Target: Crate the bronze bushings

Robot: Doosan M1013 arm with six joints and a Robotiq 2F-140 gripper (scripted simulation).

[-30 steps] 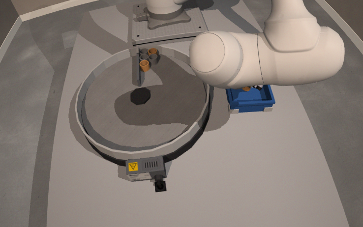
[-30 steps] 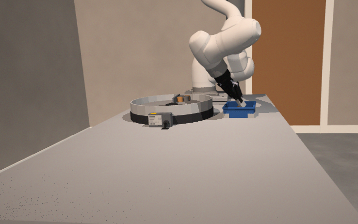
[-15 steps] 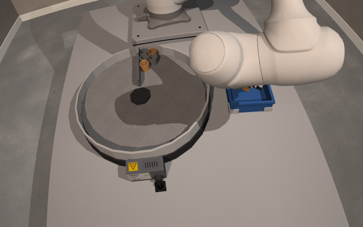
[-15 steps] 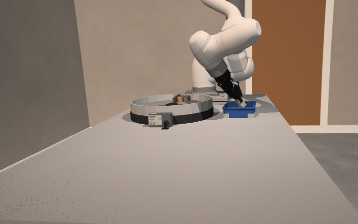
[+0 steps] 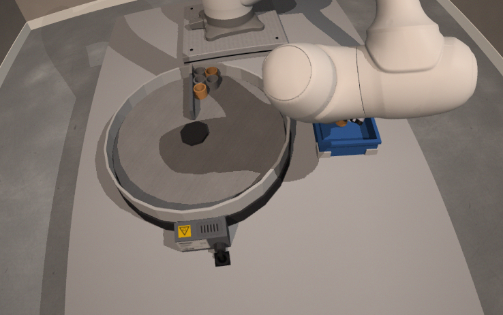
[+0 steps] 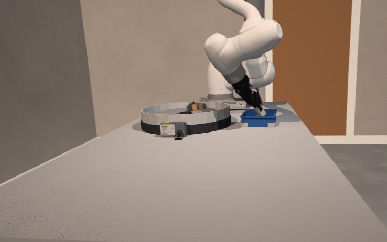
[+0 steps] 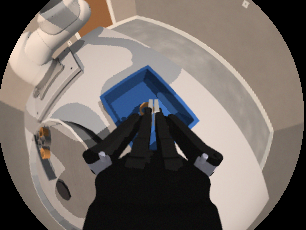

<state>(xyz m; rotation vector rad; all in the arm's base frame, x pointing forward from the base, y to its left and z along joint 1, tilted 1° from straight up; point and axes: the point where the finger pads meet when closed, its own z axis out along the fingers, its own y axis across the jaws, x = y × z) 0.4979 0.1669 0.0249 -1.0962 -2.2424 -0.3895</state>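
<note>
My hand is 20 mm past the blue crate and 40 mm above it.
</note>
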